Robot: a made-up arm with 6 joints.
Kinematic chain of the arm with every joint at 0, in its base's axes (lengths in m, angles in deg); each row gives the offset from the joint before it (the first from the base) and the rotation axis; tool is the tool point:
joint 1: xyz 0 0 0.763 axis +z
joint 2: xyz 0.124 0 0 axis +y
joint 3: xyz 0 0 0.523 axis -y
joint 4: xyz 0 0 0.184 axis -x
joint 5: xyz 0.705 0 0 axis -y
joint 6: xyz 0.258 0 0 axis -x
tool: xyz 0 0 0
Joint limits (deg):
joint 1: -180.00..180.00
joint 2: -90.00..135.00
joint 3: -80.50..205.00
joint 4: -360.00..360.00
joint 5: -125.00..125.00
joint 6: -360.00..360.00
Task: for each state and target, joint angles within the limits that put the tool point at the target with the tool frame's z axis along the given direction. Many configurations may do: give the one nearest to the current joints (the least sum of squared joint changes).
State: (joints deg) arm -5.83 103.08 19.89 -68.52 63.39 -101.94
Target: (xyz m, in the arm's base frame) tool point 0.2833 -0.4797 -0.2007 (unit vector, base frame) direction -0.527 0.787 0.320
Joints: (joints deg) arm -35.55 109.14 4.45 -111.37 69.84 -84.82
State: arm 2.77 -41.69 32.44 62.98 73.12 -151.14
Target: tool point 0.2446 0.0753 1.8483 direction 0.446 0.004 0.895
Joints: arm -28.32 -24.18 13.14 53.27 118.14 -165.41
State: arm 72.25 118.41 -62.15 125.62 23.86 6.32
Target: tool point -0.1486 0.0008 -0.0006 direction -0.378 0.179 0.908
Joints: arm 73.23 106.34 -37.33 120.25 39.75 23.06
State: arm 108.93 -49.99 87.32 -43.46 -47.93 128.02
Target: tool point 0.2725 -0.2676 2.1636 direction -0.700 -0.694 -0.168
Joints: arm 142.14 -21.31 79.28 -45.09 -13.95 141.40
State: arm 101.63 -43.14 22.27 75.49 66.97 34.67
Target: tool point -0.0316 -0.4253 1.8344 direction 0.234 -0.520 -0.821
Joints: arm 118.26 -58.90 12.06 64.11 80.91 -13.03
